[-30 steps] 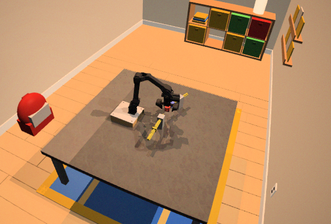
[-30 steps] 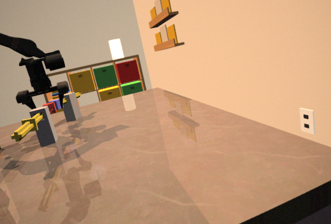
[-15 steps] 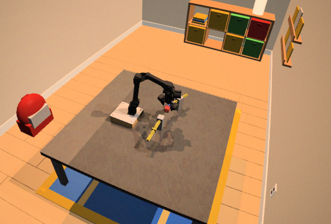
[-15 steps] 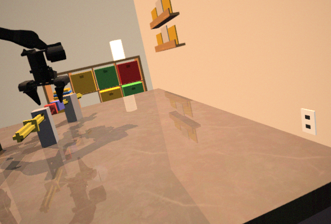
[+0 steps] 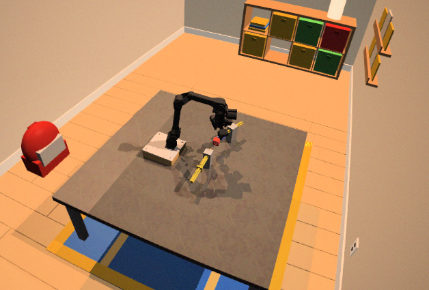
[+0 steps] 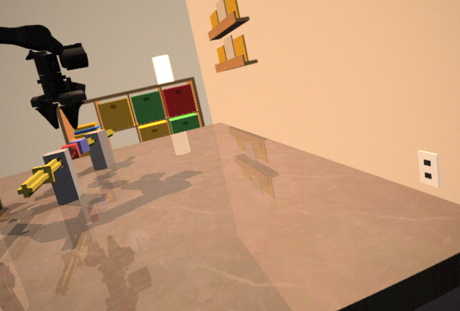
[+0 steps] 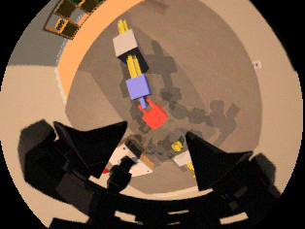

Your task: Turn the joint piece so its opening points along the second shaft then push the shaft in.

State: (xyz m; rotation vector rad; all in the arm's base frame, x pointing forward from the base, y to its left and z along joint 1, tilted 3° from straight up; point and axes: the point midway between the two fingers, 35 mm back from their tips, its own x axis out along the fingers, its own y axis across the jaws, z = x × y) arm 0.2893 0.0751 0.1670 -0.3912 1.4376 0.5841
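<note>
My gripper tip is 1 cm past the red square joint piece, 1 cm to the right of it and 7 cm above it.
</note>
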